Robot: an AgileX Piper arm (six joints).
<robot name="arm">
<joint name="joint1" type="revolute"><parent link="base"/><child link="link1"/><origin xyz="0 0 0.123" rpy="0 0 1.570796"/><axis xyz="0 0 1"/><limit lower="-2.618" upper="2.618"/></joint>
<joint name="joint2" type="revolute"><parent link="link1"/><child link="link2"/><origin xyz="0 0 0" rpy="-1.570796 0 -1.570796"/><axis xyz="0 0 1"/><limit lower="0" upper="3.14"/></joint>
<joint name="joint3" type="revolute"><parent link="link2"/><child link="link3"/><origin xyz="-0.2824 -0.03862 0" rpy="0 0 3.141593"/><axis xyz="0 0 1"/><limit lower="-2.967" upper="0"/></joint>
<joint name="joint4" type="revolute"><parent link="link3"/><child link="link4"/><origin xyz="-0.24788 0.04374 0" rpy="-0.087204 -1.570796 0"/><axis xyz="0 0 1"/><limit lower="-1.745" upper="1.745"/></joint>
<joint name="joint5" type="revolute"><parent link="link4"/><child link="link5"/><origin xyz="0 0 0" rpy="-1.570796 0 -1.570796"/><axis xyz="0 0 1"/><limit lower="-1.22" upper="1.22"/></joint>
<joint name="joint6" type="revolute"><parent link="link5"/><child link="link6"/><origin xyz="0 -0.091 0" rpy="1.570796 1.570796 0"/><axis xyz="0 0 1"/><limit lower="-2.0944" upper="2.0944"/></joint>
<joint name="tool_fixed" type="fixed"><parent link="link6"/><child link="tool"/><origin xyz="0 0 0" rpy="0 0 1.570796"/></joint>
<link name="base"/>
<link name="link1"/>
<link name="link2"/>
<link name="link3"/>
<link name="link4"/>
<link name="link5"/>
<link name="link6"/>
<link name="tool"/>
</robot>
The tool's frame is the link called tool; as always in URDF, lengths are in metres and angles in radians.
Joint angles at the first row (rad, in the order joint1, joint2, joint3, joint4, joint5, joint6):
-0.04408, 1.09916, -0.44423, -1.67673, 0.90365, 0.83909
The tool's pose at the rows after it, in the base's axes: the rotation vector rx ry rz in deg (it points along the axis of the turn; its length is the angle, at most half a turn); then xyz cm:
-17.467, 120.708, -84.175, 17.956, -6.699, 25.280
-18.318, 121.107, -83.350, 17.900, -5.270, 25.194
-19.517, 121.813, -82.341, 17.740, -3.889, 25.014
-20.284, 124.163, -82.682, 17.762, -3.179, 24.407
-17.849, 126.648, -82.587, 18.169, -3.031, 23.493
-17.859, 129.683, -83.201, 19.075, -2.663, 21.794
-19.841, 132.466, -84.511, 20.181, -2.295, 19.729
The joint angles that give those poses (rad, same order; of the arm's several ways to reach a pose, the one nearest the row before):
0.04052, 1.09915, -0.44423, -1.65228, 0.95827, 0.83968
0.14550, 1.09917, -0.44492, -1.58673, 1.03194, 0.82573
0.24616, 1.10147, -0.44489, -1.52376, 1.09846, 0.81582
0.29759, 1.12962, -0.44490, -1.47221, 1.14503, 0.81145
0.30135, 1.18264, -0.44649, -1.44714, 1.16222, 0.86518
0.30619, 1.28059, -0.44713, -1.43525, 1.16631, 0.93077
0.30618, 1.39959, -0.45083, -1.44205, 1.15927, 0.99279

